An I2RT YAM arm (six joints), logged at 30 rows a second.
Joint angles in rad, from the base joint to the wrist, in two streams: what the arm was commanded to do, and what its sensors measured. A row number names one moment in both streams.
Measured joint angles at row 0:
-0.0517 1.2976 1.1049 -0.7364 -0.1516 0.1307
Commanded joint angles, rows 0 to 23:
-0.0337 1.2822 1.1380 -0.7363 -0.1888 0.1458
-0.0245 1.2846 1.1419 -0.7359 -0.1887 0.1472
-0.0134 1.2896 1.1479 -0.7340 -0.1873 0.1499
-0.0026 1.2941 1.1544 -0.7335 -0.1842 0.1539
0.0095 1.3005 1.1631 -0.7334 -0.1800 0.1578
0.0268 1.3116 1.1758 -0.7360 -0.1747 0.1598
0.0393 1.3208 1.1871 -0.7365 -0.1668 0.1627
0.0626 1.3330 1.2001 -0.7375 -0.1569 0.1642
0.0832 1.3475 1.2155 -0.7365 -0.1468 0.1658
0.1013 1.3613 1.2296 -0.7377 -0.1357 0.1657
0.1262 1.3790 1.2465 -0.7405 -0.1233 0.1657
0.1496 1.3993 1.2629 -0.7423 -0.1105 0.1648
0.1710 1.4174 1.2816 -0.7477 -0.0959 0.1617
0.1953 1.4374 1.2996 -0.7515 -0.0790 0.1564
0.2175 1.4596 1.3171 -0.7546 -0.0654 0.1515
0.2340 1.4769 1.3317 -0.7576 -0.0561 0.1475
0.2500 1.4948 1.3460 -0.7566 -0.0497 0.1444
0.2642 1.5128 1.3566 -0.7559 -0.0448 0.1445
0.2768 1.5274 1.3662 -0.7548 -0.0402 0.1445
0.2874 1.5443 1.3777 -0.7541 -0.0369 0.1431
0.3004 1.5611 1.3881 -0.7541 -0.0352 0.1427
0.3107 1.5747 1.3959 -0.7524 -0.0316 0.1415
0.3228 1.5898 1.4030 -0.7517 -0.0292 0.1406
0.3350 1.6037 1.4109 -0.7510 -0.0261 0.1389
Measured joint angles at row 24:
0.3111 1.5627 1.3716 -0.7422 -0.0628 0.1482
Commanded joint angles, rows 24 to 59:
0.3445 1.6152 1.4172 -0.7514 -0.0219 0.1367
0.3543 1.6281 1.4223 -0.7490 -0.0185 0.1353
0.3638 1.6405 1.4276 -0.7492 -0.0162 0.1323
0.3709 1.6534 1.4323 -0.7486 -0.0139 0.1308
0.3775 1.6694 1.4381 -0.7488 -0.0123 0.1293
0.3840 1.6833 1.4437 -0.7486 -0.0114 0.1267
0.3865 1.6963 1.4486 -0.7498 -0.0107 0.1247
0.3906 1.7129 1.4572 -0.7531 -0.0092 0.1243
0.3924 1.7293 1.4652 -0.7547 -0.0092 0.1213
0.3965 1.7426 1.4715 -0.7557 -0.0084 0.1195
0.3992 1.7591 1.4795 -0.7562 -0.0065 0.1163
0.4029 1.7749 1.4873 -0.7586 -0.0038 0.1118
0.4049 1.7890 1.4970 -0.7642 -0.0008 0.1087
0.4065 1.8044 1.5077 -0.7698 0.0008 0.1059
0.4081 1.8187 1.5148 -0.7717 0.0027 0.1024
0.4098 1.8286 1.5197 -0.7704 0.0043 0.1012
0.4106 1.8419 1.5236 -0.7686 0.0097 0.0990
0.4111 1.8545 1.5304 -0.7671 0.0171 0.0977
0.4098 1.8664 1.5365 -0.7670 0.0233 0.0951
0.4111 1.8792 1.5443 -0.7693 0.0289 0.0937
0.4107 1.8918 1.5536 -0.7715 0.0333 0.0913
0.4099 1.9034 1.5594 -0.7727 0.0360 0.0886
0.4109 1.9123 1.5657 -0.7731 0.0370 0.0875
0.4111 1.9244 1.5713 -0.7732 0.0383 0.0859
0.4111 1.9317 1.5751 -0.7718 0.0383 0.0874
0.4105 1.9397 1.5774 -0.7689 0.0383 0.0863
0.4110 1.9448 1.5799 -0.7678 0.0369 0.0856
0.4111 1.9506 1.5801 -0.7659 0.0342 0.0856
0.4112 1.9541 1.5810 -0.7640 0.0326 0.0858
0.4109 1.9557 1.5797 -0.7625 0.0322 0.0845
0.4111 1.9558 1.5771 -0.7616 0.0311 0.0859
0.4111 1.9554 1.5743 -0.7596 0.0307 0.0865
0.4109 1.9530 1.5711 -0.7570 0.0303 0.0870
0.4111 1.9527 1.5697 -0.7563 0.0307 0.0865
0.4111 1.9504 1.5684 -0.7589 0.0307 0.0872
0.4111 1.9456 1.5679 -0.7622 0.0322 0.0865
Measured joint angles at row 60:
0.4076 1.9209 1.5513 -0.7498 0.0181 0.0921
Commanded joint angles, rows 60 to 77:
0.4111 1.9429 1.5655 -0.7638 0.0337 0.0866
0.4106 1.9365 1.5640 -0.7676 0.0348 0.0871
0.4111 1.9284 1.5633 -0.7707 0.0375 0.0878
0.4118 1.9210 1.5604 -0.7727 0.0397 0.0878
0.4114 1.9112 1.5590 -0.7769 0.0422 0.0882
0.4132 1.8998 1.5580 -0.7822 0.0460 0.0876
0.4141 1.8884 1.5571 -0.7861 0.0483 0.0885
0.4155 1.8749 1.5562 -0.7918 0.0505 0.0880
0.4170 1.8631 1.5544 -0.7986 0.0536 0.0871
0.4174 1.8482 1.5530 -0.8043 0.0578 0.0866
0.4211 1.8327 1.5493 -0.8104 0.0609 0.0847
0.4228 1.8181 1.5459 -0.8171 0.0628 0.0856
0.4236 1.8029 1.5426 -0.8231 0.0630 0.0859
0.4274 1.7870 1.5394 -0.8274 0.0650 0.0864
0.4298 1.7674 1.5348 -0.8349 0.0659 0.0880
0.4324 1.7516 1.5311 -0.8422 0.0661 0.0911
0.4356 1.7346 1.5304 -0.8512 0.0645 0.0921
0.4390 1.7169 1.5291 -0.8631 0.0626 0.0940
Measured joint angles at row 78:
0.4248 1.8530 1.5200 -0.8318 0.0444 0.0929
